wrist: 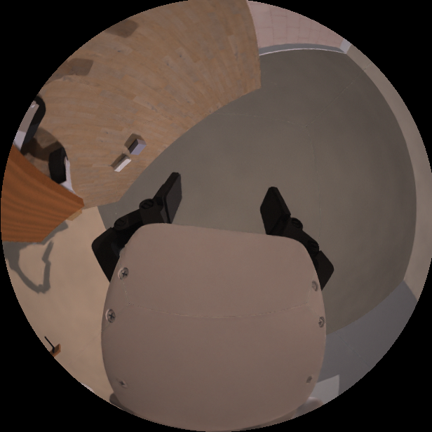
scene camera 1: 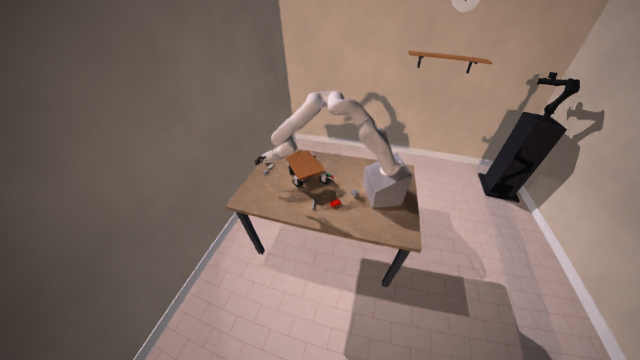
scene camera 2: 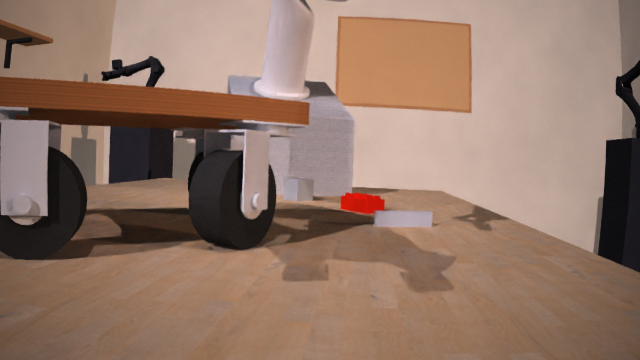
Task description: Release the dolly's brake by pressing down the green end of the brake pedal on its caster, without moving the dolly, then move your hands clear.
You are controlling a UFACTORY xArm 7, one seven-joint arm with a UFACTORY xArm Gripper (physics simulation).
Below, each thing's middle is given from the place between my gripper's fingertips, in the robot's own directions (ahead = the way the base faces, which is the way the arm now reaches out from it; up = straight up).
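Labels:
My hand is a good bit above the dolly [scene camera 2: 232,191], a good way past it and a long way to the left of it. Counting from my hand, I find the red brick [scene camera 2: 357,202] 25 cm below it, 50 cm behind it and 5 cm to the right of it. The grey bar [scene camera 2: 382,218] is well below my hand, far behind it and a shade to the left of it.

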